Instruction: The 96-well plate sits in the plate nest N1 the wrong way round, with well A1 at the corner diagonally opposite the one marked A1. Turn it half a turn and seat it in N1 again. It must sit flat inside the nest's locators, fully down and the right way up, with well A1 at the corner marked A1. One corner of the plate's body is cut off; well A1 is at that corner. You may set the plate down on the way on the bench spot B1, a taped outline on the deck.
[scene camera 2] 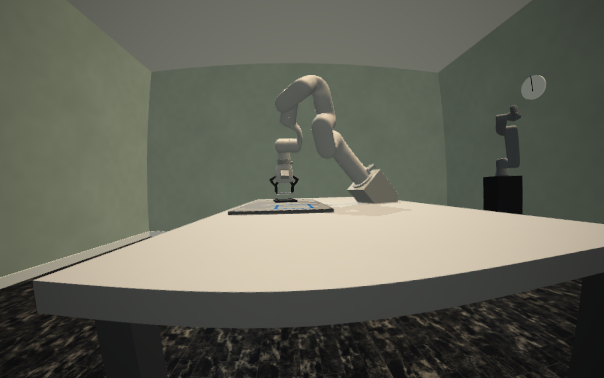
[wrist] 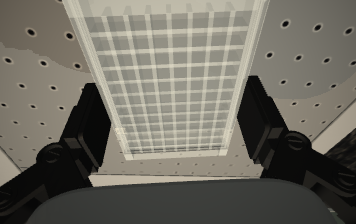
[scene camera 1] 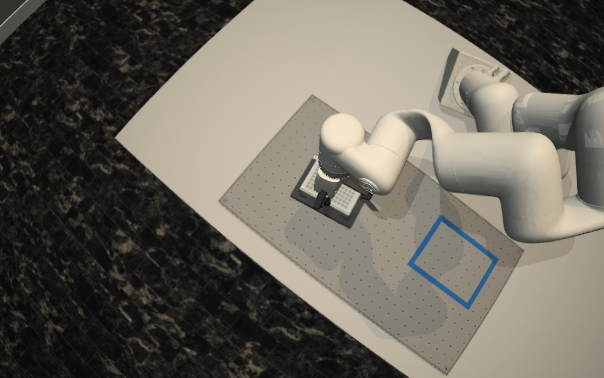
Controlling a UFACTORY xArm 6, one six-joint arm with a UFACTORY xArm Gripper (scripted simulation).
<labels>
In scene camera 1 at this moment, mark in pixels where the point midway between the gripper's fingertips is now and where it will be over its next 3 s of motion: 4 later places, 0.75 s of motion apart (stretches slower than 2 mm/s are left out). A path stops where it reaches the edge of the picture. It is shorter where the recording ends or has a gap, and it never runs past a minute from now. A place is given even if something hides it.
My gripper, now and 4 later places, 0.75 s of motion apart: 333,185; 333,181; 335,178; 356,190; 381,205
</labels>
